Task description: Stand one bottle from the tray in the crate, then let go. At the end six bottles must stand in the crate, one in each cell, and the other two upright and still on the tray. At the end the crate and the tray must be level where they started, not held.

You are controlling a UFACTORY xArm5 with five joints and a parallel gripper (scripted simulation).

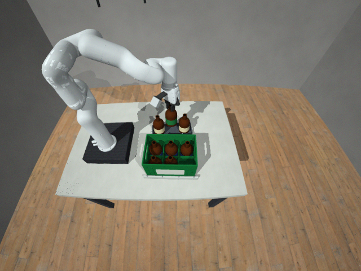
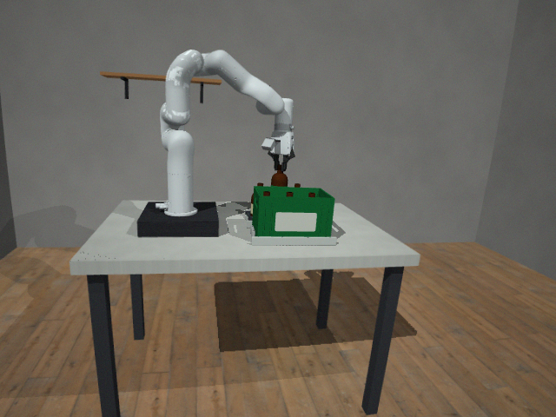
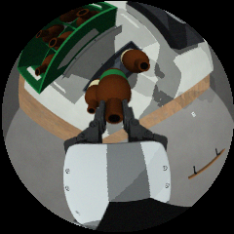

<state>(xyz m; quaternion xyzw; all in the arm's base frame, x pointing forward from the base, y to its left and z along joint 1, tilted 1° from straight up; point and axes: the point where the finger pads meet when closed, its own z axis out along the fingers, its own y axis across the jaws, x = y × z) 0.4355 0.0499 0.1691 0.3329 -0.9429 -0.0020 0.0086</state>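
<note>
Now: hand 7 cm above the brown bottle. The rest, counted from my hand: green crate: 24 cm to the right, 15 cm below, 5 cm behind; then dark tray: 23 cm below.
</note>
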